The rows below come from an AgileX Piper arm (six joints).
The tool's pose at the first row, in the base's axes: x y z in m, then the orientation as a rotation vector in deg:
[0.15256, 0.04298, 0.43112, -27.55, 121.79, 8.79]
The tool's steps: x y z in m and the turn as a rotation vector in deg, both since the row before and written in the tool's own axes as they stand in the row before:
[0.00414, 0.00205, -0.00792, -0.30, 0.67, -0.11]
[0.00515, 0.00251, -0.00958, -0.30, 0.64, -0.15]
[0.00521, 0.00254, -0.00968, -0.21, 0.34, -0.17]
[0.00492, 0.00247, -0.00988, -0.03, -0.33, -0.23]
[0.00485, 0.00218, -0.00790, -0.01, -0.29, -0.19]
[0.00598, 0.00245, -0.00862, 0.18, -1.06, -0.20]
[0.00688, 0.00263, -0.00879, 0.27, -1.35, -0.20]
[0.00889, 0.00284, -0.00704, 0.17, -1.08, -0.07]
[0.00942, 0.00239, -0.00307, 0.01, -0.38, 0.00]
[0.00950, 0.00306, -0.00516, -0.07, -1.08, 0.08]
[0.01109, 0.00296, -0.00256, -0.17, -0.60, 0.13]
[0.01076, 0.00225, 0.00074, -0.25, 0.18, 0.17]
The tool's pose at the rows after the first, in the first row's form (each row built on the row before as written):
[0.14358, 0.04142, 0.43208, -27.96, 122.42, 8.91]
[0.13265, 0.03947, 0.43326, -28.41, 123.01, 9.01]
[0.12163, 0.03746, 0.43457, -28.77, 123.30, 9.07]
[0.11065, 0.03537, 0.43631, -28.97, 122.91, 9.05]
[0.10131, 0.03358, 0.43689, -29.13, 122.57, 9.02]
[0.09075, 0.03146, 0.43691, -29.05, 121.48, 8.95]
[0.07954, 0.02918, 0.43607, -28.86, 120.10, 8.85]
[0.06868, 0.02703, 0.43230, -28.64, 119.02, 8.87]
[0.06097, 0.02555, 0.42580, -28.57, 118.65, 8.94]
[0.05134, 0.02403, 0.42022, -28.35, 117.62, 9.30]
[0.04323, 0.02283, 0.41179, -28.22, 117.07, 9.68]
[0.03828, 0.02217, 0.40197, -28.23, 117.29, 10.00]

